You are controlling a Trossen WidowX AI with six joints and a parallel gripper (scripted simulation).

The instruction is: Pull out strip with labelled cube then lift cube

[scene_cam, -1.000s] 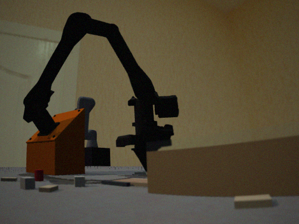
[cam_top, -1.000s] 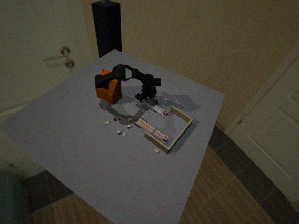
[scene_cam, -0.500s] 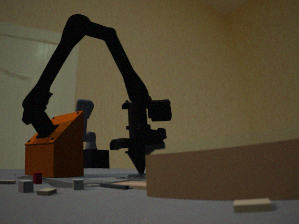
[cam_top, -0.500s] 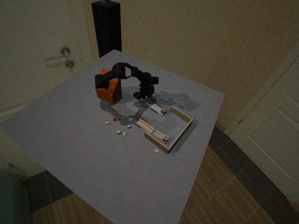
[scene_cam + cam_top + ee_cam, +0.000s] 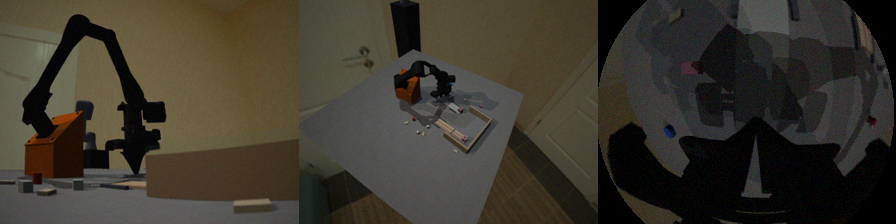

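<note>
Right now the grey strip is 100 mm ahead of my gripper tip and 20 mm to the right of it. Round my gripper tip: blue piece 190 mm to the left, 20 mm behind; then tan block 350 mm to the right, 340 mm ahead.
</note>
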